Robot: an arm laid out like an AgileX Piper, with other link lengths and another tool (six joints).
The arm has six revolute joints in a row. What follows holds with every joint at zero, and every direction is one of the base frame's. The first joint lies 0.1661 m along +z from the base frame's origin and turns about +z. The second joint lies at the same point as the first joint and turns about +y. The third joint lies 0.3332 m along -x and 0.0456 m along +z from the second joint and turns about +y. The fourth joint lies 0.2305 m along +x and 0.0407 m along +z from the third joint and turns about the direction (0.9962, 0, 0.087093). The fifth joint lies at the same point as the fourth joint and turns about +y. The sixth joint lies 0.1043 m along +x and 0.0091 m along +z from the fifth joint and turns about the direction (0.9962, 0, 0.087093). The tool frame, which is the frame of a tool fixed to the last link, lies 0.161 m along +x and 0.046 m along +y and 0.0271 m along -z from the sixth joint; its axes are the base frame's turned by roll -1.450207, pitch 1.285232 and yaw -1.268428 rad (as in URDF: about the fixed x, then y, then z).
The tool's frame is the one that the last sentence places.
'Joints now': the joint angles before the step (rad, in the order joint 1, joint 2, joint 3, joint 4, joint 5, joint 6). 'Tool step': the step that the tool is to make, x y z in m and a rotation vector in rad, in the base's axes. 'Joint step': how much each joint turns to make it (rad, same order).
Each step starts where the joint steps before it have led.
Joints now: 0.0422, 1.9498, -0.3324, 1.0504, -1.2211, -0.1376
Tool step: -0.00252, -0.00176, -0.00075, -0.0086, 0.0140, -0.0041
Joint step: 0.0000, 0.0000, 0.0000, 0.0098, 0.0000, -0.0176
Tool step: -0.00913, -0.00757, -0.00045, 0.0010, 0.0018, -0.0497
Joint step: 0.0001, 0.0000, -0.0001, 0.0505, 0.0000, -0.0022
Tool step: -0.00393, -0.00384, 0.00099, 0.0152, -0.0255, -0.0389
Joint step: -0.0001, -0.0001, 0.0001, 0.0288, 0.0000, 0.0308
